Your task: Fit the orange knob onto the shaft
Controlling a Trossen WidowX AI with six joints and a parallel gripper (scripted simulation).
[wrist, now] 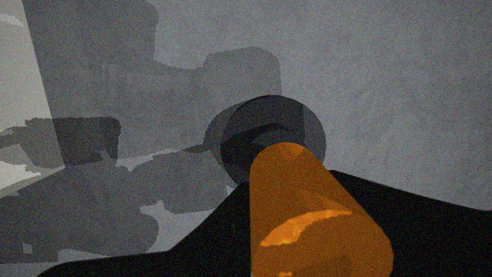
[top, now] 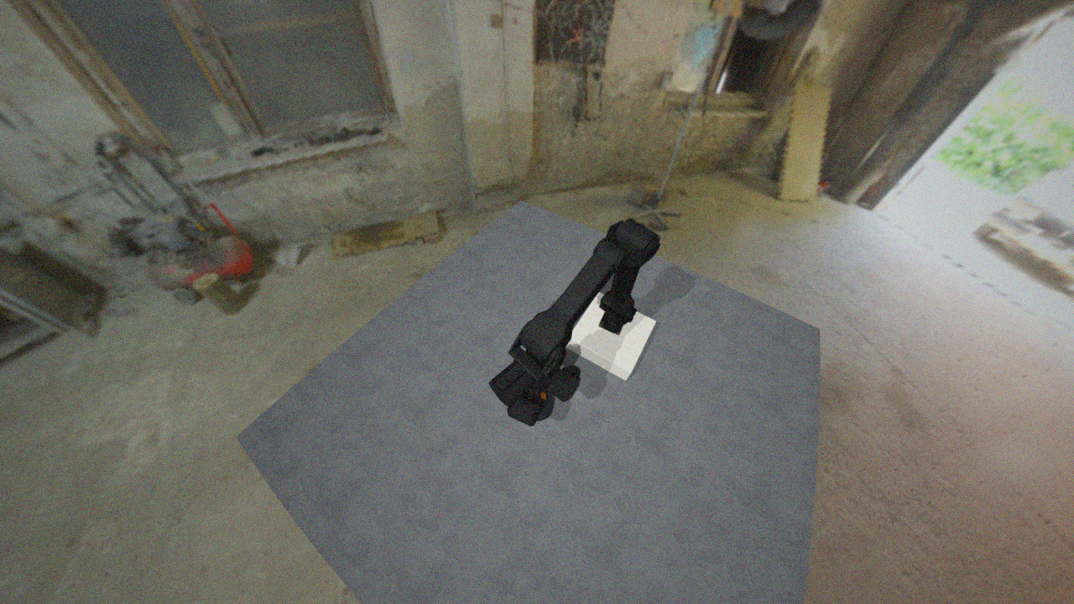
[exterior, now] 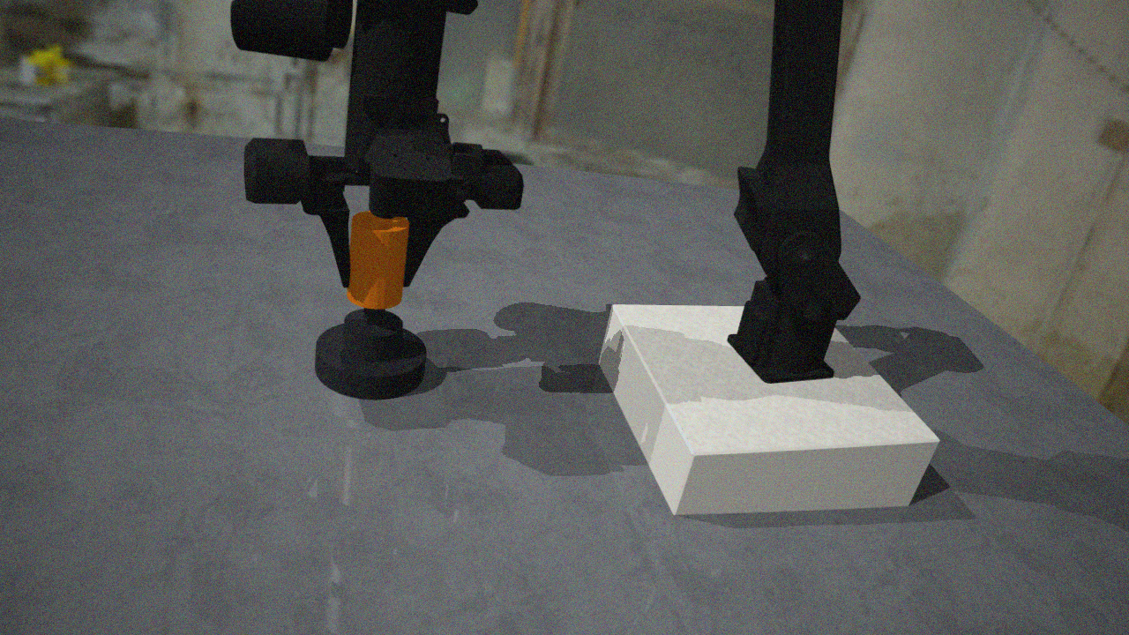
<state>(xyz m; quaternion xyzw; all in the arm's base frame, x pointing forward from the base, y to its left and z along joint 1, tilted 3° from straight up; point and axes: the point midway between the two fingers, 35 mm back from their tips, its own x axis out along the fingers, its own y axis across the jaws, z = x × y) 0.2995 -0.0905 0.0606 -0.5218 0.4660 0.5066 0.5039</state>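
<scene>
Right now the short shaft is 4 cm below my gripper tip. Also, from my gripper tip: orange knob: 2 cm above.
</scene>
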